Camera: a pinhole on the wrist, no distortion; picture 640 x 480 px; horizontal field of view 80.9 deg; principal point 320.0 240.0 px. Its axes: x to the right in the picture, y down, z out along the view. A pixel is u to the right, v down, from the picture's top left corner.
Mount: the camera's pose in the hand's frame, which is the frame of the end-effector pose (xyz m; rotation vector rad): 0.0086 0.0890 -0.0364 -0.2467 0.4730 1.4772
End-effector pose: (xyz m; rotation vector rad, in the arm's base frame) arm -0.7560 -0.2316 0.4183 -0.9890 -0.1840 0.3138
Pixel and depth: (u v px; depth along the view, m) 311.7 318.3 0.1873
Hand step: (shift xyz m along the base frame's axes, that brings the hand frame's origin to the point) -0.0713 0.1943 -0.0709
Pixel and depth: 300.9 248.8 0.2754
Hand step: -0.0563 0.2854 -0.0510
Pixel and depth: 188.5 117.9 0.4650
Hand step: 0.0623 0.4843 0.1204
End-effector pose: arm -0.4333 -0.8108 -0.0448 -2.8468 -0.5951 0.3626
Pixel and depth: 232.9 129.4 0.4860
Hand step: 0.1466 -0.0119 -0.4949
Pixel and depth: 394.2 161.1 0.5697
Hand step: 0.2367 -0.2330 -0.5319
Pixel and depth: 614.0 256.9 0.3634
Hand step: 0.1883 -0.4050 -0.2895
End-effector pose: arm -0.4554 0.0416 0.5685 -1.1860 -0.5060 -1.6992
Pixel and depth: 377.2 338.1 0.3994
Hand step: 0.4347 0.0982 0.0459
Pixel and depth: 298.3 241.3 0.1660
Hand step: 0.1875 0.0030 0.0520
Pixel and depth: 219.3 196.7 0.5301
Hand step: 0.3914 0.2174 0.3098
